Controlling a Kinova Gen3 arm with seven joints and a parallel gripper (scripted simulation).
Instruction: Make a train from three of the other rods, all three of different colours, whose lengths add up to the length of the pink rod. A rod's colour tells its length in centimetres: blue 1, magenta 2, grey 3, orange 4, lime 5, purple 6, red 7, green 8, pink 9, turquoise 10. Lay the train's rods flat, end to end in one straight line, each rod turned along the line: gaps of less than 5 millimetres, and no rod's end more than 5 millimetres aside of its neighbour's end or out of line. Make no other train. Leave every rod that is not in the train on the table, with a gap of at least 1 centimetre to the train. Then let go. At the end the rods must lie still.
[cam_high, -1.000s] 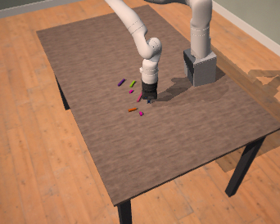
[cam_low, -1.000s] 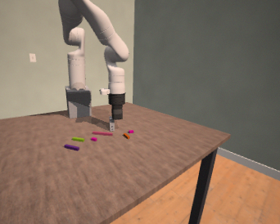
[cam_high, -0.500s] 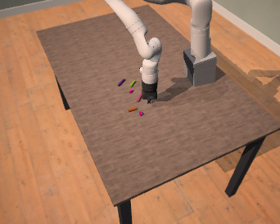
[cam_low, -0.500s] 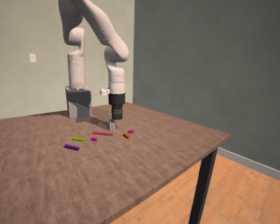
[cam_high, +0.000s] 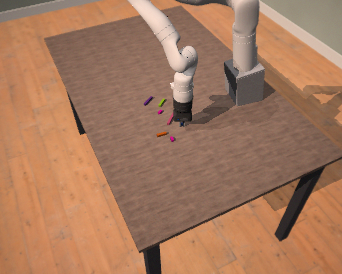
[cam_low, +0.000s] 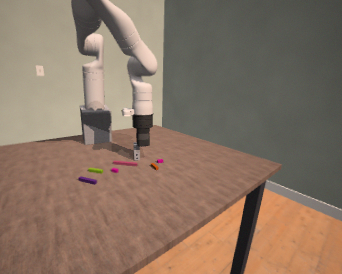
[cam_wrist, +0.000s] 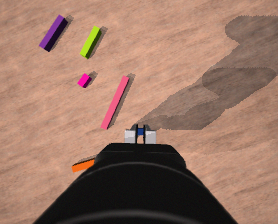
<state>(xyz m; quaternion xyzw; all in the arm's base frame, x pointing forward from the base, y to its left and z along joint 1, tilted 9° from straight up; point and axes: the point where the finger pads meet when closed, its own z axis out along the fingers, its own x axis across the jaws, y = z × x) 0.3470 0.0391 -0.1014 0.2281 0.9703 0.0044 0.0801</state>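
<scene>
Right now the blue rod is 1 cm below my hand. Round my hand: orange rod: 10 cm ahead, 1 cm to the left, 1 cm below; pink rod: 6 cm to the right, 2 cm ahead, 1 cm below; lime rod: 16 cm to the right, 1 cm below, 1 cm ahead.
</scene>
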